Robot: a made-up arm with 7 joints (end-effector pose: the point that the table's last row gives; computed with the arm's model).
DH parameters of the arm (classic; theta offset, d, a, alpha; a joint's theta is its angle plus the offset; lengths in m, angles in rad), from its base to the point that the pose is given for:
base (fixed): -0.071 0 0 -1.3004
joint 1: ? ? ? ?
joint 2: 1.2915 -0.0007 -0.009 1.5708
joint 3: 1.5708 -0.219 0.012 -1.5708
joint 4: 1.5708 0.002 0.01 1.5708
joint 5: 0 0.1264 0.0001 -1.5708
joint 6: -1.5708 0 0.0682 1.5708
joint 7: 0 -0.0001 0 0
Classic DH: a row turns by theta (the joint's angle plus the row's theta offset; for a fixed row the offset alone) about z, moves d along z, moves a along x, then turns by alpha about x.
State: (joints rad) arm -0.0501 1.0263 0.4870 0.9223 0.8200 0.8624 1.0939
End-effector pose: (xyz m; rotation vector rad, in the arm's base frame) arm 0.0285 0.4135 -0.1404 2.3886 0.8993 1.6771
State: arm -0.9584 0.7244 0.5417 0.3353 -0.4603 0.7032 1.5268
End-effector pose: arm 0.3094 0.2530 -0.0427 -0.1685 0.1861 1.8608
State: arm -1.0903 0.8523 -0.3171 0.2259 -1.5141 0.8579 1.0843
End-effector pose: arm 0.3261 0.1067 -0.0534 -0.0306 0.6145 0.4065
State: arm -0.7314 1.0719 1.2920 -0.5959 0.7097 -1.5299 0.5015
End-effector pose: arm 0.0853 0.1717 0.0523 -1.9341 2.1733 -0.1980
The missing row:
joint 1: -1.3111 0.0424 -0.0154 -1.5708
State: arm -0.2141 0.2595 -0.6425 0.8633 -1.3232 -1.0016 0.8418
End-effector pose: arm 0.1222 0.1055 -0.3431 -0.4209 0.3392 1.2368
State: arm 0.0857 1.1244 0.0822 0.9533 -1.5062 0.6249 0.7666
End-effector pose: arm 0.0349 0.3763 -0.2059 -0.1457 1.2684 1.6144
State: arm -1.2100 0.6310 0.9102 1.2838 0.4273 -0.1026 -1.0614
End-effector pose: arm 0.3480 0.2547 -0.1173 -0.0139 0.1033 -0.4715
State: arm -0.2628 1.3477 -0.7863 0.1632 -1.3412 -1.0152 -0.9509
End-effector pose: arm 0.1816 0.2518 -0.1289 0.1349 -0.1903 -1.0722
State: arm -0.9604 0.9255 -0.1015 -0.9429 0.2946 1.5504 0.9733
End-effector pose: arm 0.2098 0.1329 0.0344 0.6583 -0.6589 1.4272
